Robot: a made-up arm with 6 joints.
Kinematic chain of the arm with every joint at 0, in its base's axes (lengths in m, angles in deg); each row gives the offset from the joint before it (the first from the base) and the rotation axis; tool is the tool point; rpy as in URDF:
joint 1: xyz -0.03 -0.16 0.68 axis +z
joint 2: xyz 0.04 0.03 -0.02 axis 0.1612 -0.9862 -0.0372
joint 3: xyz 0 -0.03 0 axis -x
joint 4: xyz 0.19 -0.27 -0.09 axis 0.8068 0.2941 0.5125
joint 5: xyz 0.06 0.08 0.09 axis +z
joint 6: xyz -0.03 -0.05 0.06 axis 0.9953 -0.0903 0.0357
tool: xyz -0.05 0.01 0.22 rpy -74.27 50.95 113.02
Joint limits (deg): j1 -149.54..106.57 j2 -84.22..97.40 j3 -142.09..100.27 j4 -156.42..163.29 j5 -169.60..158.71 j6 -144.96..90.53
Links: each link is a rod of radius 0.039 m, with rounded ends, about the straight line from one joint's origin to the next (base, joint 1, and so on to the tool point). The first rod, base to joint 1, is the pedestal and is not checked.
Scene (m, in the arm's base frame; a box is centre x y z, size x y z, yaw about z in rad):
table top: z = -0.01
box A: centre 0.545 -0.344 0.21 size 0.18 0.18 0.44 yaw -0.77
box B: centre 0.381 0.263 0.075 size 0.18 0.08 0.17 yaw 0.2
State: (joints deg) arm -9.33 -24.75 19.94 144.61 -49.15 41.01
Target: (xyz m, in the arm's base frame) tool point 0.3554 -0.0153 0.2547
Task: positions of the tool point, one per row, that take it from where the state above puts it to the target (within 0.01 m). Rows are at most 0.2 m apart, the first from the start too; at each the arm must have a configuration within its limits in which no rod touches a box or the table.
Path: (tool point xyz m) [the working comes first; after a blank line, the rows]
Joints at the target: 35.42 -2.77 -18.20 163.29 -15.30 55.09
Straight joint move there: touches box A.

1: 0.3118 -0.6379 0.3048
2: 0.3017 -0.5172 0.2026
3: 0.2667 -0.3897 0.1304
4: 0.3244 -0.2700 0.1528
5: 0.3553 -0.1415 0.1943
6: 0.3554 -0.0153 0.2547

